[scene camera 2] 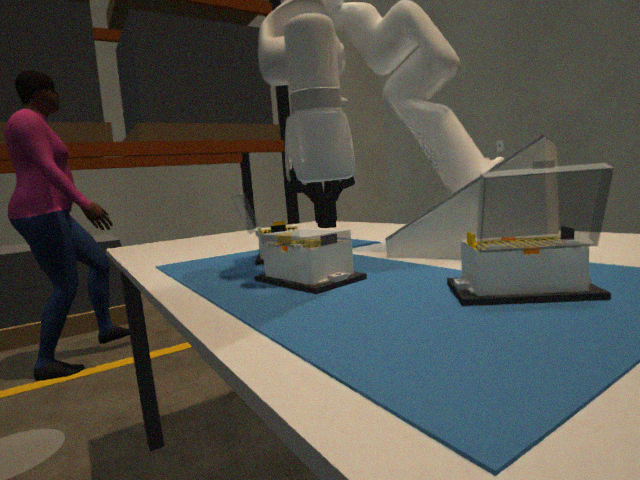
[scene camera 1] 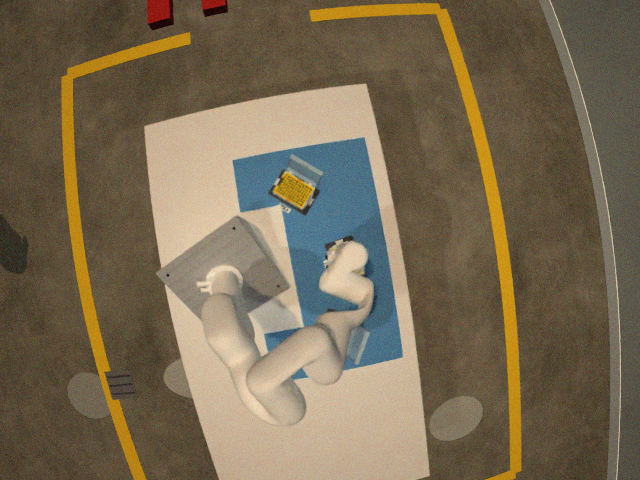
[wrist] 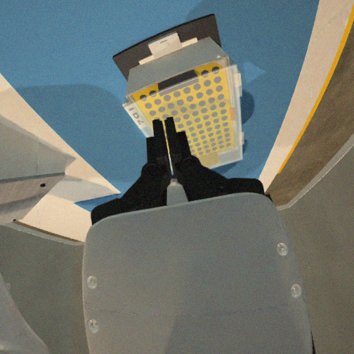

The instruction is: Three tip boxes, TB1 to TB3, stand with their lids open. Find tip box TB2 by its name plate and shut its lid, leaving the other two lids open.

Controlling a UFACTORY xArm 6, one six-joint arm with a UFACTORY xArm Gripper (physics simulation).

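Frame: origin at the arm's base, x ahead, y left, z up, level; centimetres.
Where they show: gripper, between the fingertips: (scene camera 2: 326,227); arm's base, origin of its link: (scene camera 2: 475,188) (scene camera 1: 224,281).
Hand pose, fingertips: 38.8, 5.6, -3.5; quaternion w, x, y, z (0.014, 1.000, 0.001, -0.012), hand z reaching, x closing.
Each offset is from my fingertips to the top centre of the thing, as dx, dy, dz. "pt": to the spot under its first point. Level surfaces: height alone.
Tip box TB2 {+1.8, -2.4, -0.5} (scene camera 2: 310,262) (wrist: 175,70) stands in the middle. Its name plate (wrist: 136,116) is partly legible in the wrist view. Its clear lid {pt +0.1, +3.4, -1.1} (scene camera 2: 337,235) (wrist: 237,107) lies down over the yellow tip rack. My gripper (scene camera 2: 326,225) (wrist: 164,131) is shut and empty, fingers pointing down at the lid; I cannot tell whether the tips touch it. Another tip box {-14.4, +22.6, -1.6} (scene camera 1: 294,190) (scene camera 2: 524,268) has its lid {pt -9.4, +29.5, +2.2} (scene camera 1: 305,169) (scene camera 2: 542,206) standing open. The third box {pt +8.6, -6.6, -2.5} (scene camera 2: 262,246) is mostly hidden; its lid {+3.8, -30.5, +7.1} (scene camera 1: 358,345) (scene camera 2: 242,210) is open. I cannot read these boxes' plates.
The boxes stand on a blue mat {dz -8.2} (scene camera 1: 341,180) (scene camera 2: 392,356) on a pale table {dz -8.5} (scene camera 1: 196,149). A grey sloped mount (scene camera 1: 206,253) (scene camera 2: 439,227) carries the arm base beside the mat. A person in pink (scene camera 2: 38,165) is beyond the table, near the orange-beamed shelving.
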